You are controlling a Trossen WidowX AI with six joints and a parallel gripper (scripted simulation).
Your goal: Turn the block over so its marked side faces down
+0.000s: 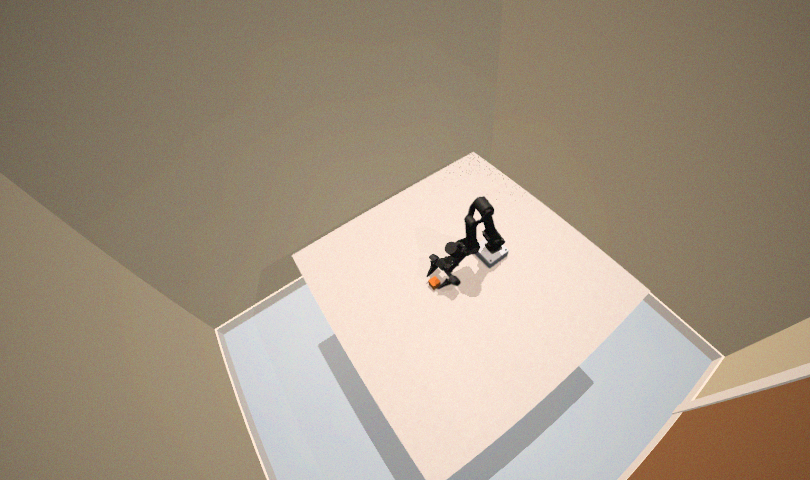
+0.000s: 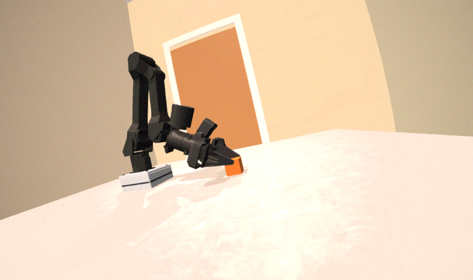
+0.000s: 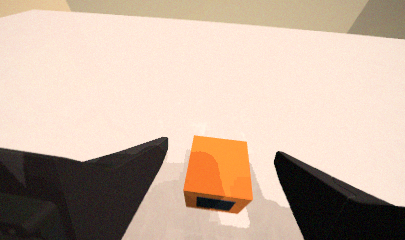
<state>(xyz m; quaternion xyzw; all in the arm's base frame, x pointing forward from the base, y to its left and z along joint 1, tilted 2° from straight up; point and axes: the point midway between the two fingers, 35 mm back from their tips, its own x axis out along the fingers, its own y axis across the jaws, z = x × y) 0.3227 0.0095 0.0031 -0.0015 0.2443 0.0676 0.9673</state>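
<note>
Now: the block 20 mm below my gripper tip and 20 mm behind it.
</note>
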